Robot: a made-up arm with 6 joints.
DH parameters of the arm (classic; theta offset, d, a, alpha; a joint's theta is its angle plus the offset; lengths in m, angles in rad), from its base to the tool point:
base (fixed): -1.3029 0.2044 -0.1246 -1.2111
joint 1: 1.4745 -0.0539 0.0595 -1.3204
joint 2: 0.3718 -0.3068 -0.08 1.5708
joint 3: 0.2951 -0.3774 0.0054 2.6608
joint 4: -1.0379 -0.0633 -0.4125 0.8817
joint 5: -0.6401 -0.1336 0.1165 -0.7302
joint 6: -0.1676 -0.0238 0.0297 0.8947
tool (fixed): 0.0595 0.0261 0 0
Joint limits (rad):
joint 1: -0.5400..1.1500
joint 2: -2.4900..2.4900
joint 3: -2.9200..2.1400
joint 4: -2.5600..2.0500
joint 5: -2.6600..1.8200
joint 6: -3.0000..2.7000
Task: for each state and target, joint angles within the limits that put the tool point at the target. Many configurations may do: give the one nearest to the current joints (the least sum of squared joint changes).
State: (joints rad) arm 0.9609 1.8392 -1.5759 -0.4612 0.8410 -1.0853
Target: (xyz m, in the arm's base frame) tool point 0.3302 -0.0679 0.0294
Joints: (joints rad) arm 0.7013 1.5951 -1.8168 -0.0960 1.3965 -1.1011
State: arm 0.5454 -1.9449 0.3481 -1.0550 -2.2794 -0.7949
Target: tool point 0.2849 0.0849 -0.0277
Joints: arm 0.4325 -1.5183 0.7154 -1.1159 -2.1301 -0.9097
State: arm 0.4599 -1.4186 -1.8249 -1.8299 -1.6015 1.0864
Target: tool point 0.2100 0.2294 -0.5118
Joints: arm 1.0989 -1.3626 -1.2891 -2.2935 -1.5611 1.1192
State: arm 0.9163 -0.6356 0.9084 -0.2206 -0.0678 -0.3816
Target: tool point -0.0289 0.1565 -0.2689
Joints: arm 1.1500 -0.1849 1.1610 -0.3908 -0.8773 -0.5689
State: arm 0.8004 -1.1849 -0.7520 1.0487 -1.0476 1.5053
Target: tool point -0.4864 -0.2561 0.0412
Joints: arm 0.8518 -1.2592 -0.2983 0.8723 -1.2592 1.4828
